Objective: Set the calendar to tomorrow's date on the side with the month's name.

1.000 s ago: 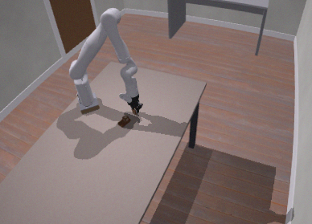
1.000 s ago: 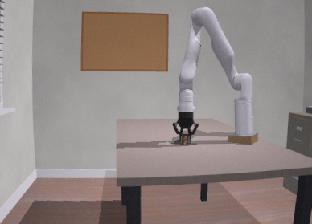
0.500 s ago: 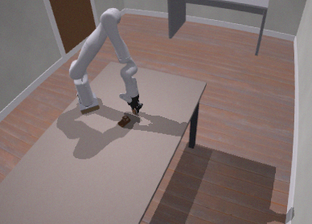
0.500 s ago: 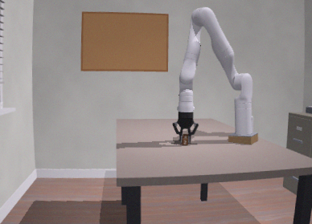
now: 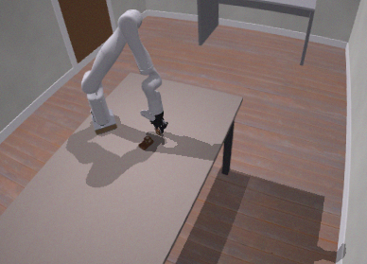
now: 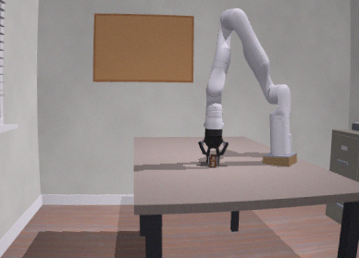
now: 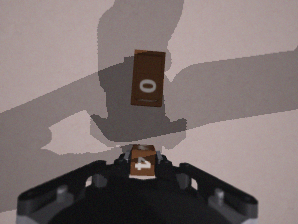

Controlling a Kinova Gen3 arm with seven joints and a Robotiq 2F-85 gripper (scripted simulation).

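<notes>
My gripper is now 1 cm above the digit cube. Round my hand: brown number cube: 4 cm behind, 8 cm to the right, 1 cm below; brown calendar tray: 5 cm behind, 9 cm to the right, 2 cm below.
</notes>
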